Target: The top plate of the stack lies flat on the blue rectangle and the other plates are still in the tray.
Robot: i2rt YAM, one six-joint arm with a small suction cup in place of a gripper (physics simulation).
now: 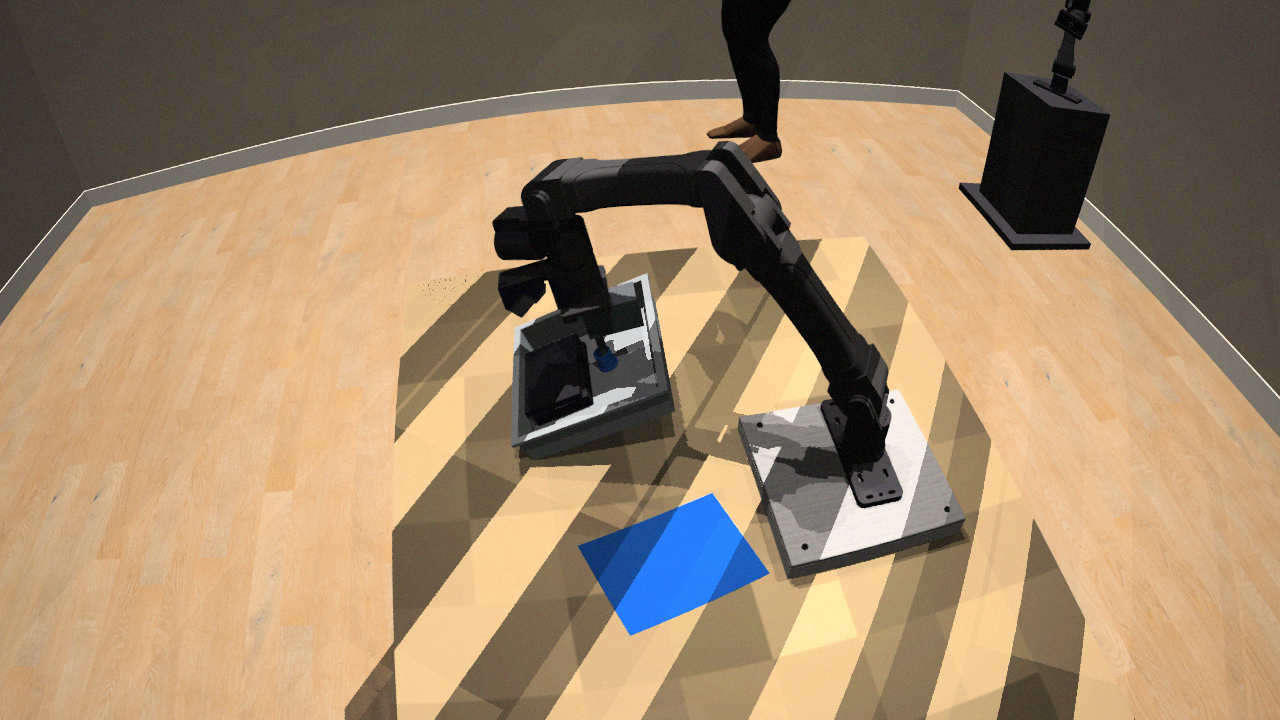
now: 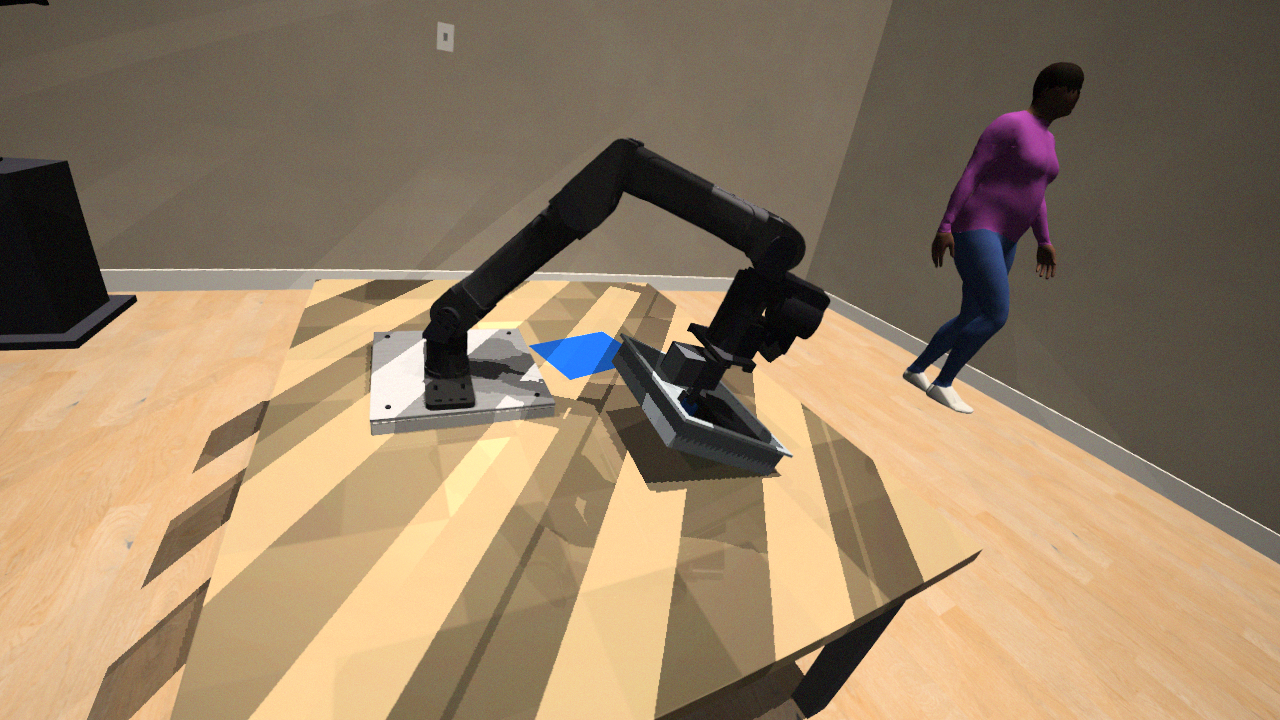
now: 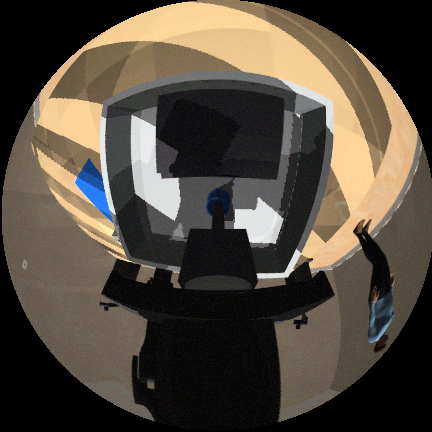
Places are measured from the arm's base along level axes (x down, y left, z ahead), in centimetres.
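Pixels of known places: hand, its tool point: [image 1: 609,369] [image 3: 217,195]; arm's base, origin of its link: [image 1: 860,451] [image 2: 447,373].
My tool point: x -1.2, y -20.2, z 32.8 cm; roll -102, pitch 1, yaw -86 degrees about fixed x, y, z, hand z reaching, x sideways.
Note:
Ahead of a thing's pixels: the offset from my tool point to its top centre. "spot": to the spot under its first point.
A grey tray [image 1: 590,427] [image 2: 650,405] [image 3: 109,181] sits on the table left of the arm's base, with a stack of dark plates @[dx -2.2, dy -0.1, dz +8.4 cm] [image 1: 555,389] [image 2: 729,419] [image 3: 241,132] in it. The tray looks tipped, its side towards the arm raised off the table. My blue suction cup [image 1: 606,357] [image 2: 689,407] [image 3: 217,201] is down inside the tray, on the tray floor right at the near edge of the plate stack, and appears stuck to the tray. The blue rectangle @[spot: dx +4.2, dy +31.7, dz -3.9 cm] [image 1: 670,563] [image 2: 577,352] [image 3: 90,179] lies bare on the table in front of the tray.
The arm's grey base plate [image 1: 903,527] [image 2: 402,385] is bolted beside the blue rectangle. A person [image 2: 993,196] [image 1: 752,72] [image 3: 379,298] walks on the floor past the table. A black pedestal [image 1: 1037,160] [image 2: 45,242] stands by the wall.

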